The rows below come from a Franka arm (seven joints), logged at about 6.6 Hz.
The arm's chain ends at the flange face. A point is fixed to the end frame.
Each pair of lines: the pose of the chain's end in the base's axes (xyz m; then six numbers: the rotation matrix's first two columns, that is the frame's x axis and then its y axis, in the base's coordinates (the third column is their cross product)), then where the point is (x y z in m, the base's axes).
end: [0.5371 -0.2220 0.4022 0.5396 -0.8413 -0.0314 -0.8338 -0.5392 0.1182]
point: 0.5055 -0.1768 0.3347
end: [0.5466 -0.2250 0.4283 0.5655 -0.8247 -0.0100 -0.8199 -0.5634 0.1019]
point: 0.5154 -0.1813 0.3596
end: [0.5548 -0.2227 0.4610 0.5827 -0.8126 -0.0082 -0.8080 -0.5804 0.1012]
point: 0.5228 -0.1798 0.3922
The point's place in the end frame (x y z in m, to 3 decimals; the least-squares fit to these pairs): -0.053 -0.006 0.069
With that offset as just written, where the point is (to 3 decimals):
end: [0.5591 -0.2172 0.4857 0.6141 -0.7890 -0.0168 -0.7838 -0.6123 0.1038]
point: 0.525 -0.175 0.417
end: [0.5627 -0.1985 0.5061 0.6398 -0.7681 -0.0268 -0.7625 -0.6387 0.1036]
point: 0.527 -0.157 0.438
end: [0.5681 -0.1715 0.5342 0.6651 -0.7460 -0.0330 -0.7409 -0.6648 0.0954]
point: 0.531 -0.131 0.467
